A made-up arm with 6 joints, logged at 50 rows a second.
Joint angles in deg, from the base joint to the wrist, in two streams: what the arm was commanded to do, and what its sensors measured. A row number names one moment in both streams.
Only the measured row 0 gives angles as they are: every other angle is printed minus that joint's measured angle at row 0.
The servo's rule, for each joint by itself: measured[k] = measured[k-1] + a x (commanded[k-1-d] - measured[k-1]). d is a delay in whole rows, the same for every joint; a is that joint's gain. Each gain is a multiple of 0.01, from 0.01 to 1. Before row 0 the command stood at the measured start. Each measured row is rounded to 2 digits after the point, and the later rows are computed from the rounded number. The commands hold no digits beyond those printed.
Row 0, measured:
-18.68, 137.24, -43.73, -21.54, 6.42, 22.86
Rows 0 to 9, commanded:
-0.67, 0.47, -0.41, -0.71, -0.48, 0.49
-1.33, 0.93, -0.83, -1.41, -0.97, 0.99
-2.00, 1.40, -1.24, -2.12, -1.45, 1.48
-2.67, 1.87, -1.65, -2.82, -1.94, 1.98
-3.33, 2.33, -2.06, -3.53, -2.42, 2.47
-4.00, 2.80, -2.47, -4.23, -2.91, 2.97
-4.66, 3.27, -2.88, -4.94, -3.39, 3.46
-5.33, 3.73, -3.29, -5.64, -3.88, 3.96
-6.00, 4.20, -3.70, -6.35, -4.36, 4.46
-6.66, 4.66, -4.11, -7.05, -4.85, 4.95
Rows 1 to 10, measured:
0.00, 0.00, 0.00, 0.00, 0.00, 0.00
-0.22, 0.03, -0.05, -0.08, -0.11, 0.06
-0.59, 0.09, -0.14, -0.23, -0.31, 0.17
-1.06, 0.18, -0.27, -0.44, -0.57, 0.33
-1.59, 0.30, -0.44, -0.70, -0.89, 0.53
-2.16, 0.44, -0.63, -1.01, -1.24, 0.76
-2.77, 0.61, -0.85, -1.36, -1.62, 1.03
-3.39, 0.80, -1.09, -1.75, -2.03, 1.32
-4.03, 1.01, -1.35, -2.18, -2.46, 1.64
-4.68, 1.23, -1.63, -2.64, -2.90, 1.98
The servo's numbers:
d 1
a 0.33 0.07 0.12 0.11 0.23 0.12

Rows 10 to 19, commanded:
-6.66, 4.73, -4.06, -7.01, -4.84, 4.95
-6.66, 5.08, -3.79, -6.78, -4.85, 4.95
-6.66, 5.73, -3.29, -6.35, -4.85, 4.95
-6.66, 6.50, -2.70, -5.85, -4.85, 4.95
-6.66, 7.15, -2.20, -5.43, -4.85, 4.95
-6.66, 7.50, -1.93, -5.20, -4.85, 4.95
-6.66, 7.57, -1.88, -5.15, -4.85, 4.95
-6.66, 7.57, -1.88, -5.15, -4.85, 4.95
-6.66, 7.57, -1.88, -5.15, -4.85, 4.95
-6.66, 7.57, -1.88, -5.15, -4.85, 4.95
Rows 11 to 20, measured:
-5.33, 1.47, -1.93, -3.13, -3.35, 2.34
-5.77, 1.70, -2.19, -3.56, -3.69, 2.65
-6.06, 1.94, -2.38, -3.91, -3.96, 2.93
-6.26, 2.21, -2.49, -4.18, -4.16, 3.17
-6.39, 2.51, -2.52, -4.36, -4.32, 3.38
-6.48, 2.83, -2.48, -4.48, -4.44, 3.57
-6.54, 3.16, -2.41, -4.56, -4.53, 3.74
-6.58, 3.47, -2.35, -4.62, -4.60, 3.89
-6.61, 3.76, -2.29, -4.68, -4.66, 4.02
-6.63, 4.03, -2.24, -4.73, -4.70, 4.13

